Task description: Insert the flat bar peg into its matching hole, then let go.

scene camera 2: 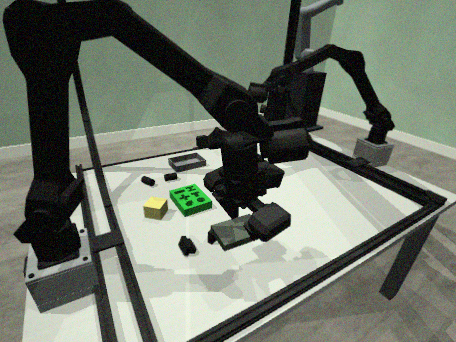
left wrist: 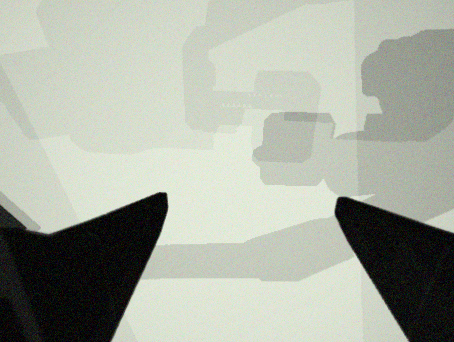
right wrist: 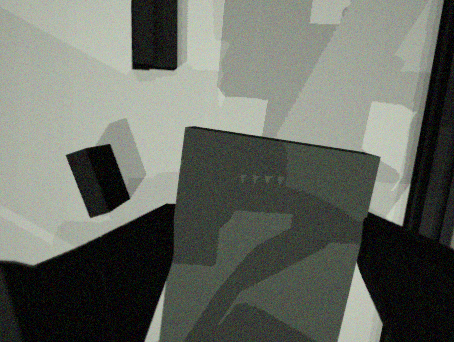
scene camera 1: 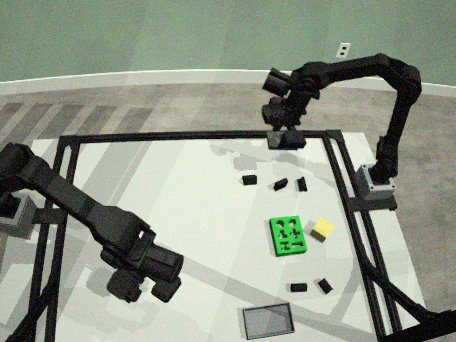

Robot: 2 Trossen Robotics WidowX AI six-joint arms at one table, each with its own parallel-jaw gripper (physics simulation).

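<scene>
The green board (scene camera 1: 275, 239) (scene camera 2: 200, 209) lies flat; a narrow bar-shaped slot is among its holes. Several small black pegs lie loose: in scene camera 1, a left peg (scene camera 1: 249, 180), a middle peg (scene camera 1: 280, 184) and a right peg (scene camera 1: 301, 184) lie above the board, and two (scene camera 1: 298, 287) (scene camera 1: 325, 286) below. I cannot tell which is the flat bar. My right gripper (right wrist: 263, 219) is shut on a wide grey-green block (scene camera 1: 276, 140) (scene camera 2: 231, 234) (right wrist: 270, 180), beyond the upper pegs, away from the board. My left gripper (scene camera 1: 146, 291) (left wrist: 251, 202) is open and empty, left of the board.
A yellow cube (scene camera 1: 322, 229) (scene camera 2: 155, 207) stands beside the board. A shallow grey tray (scene camera 1: 244, 322) (scene camera 2: 187, 167) lies near the lower pegs in scene camera 1. Black frame rails (scene camera 1: 200, 135) border the table. In the right wrist view, two pegs (right wrist: 154, 32) (right wrist: 100, 180) lie beyond the held block.
</scene>
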